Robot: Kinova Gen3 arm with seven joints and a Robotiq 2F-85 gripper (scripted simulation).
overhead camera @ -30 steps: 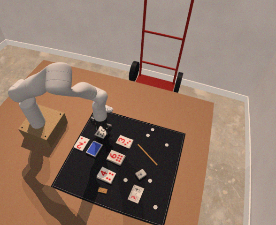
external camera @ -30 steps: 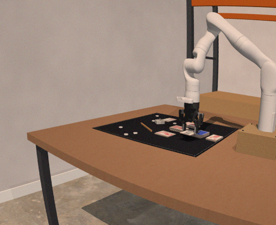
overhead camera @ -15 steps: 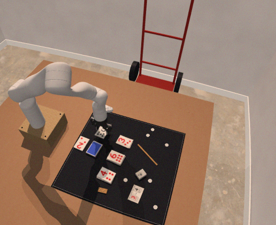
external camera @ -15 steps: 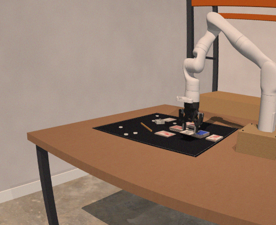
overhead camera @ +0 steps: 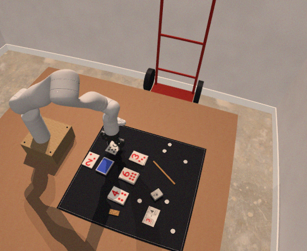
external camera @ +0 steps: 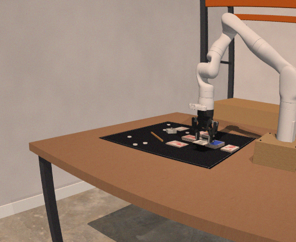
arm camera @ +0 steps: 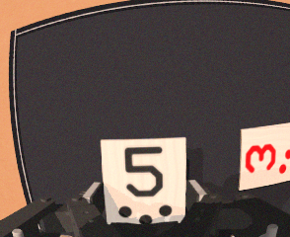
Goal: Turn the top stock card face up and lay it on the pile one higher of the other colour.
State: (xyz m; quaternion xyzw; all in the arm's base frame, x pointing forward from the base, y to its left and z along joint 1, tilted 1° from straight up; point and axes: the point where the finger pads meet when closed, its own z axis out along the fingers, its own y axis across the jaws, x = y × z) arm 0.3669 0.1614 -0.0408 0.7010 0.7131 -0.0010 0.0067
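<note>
The black mat is 19 cm ahead of my hand, 9 cm to the right of it and 7 cm below it. The rest, counted from my hand: small grey block 32 cm ahead, 13 cm to the right, 4 cm below; wooden stick 30 cm ahead, 5 cm below; printed reference card 35 cm ahead, 24 cm to the right, 5 cm below.
</note>
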